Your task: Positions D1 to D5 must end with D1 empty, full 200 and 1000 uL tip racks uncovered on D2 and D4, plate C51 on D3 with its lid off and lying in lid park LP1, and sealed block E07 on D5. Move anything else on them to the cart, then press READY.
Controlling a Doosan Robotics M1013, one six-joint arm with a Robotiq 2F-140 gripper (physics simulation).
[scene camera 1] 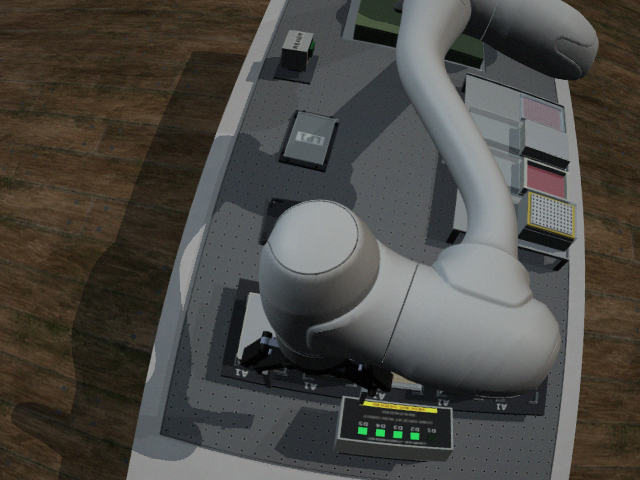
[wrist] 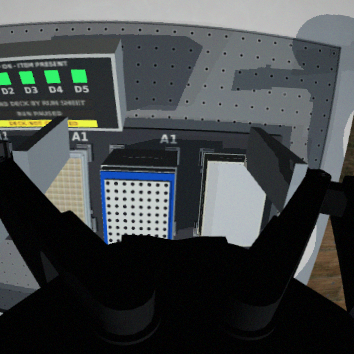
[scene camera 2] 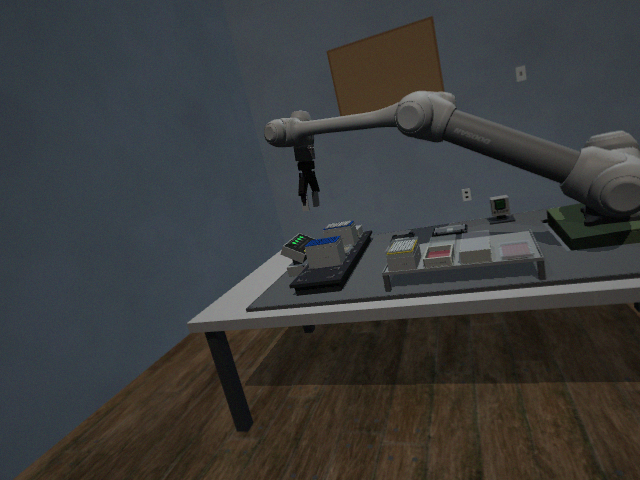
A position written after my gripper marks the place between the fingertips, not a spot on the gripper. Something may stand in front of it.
Observation:
My gripper [scene camera 1: 316,387] is open, with nothing in its grasp. Further things: a cart [scene camera 2: 526,235].
My gripper is seen too in the wrist view [wrist: 159,140] and in scene camera 2 [scene camera 2: 311,208].

